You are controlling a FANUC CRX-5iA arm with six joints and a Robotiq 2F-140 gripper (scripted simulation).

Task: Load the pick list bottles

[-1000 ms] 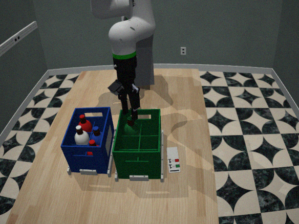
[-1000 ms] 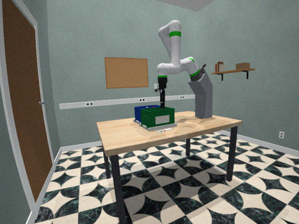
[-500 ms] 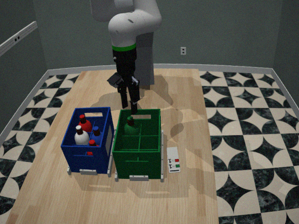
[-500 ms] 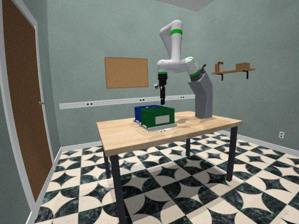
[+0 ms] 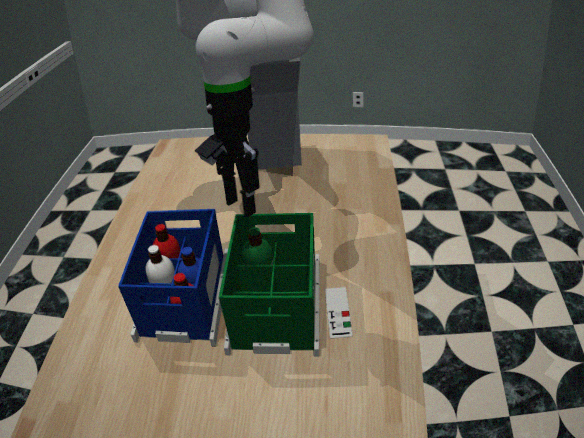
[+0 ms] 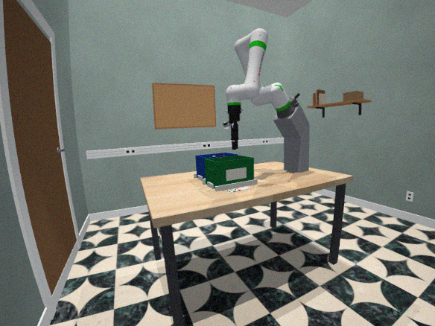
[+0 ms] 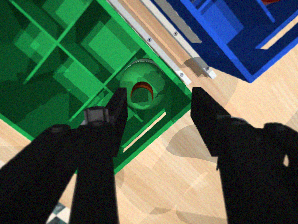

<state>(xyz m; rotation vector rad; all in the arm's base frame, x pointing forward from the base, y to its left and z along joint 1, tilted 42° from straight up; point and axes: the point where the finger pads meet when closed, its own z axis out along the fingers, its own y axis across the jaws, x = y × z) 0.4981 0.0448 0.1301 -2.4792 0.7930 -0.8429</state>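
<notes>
My hand is 4 cm short of the red-label bottle, 21 cm to the left of it and 17 cm above it. Round my hand: blue bottle (10 cm ahead, 10 cm to the right, 17 cm below); green bottle (2 cm to the left, 17 cm below); green crate (7 cm ahead, 9 cm to the left, 17 cm below).
</notes>
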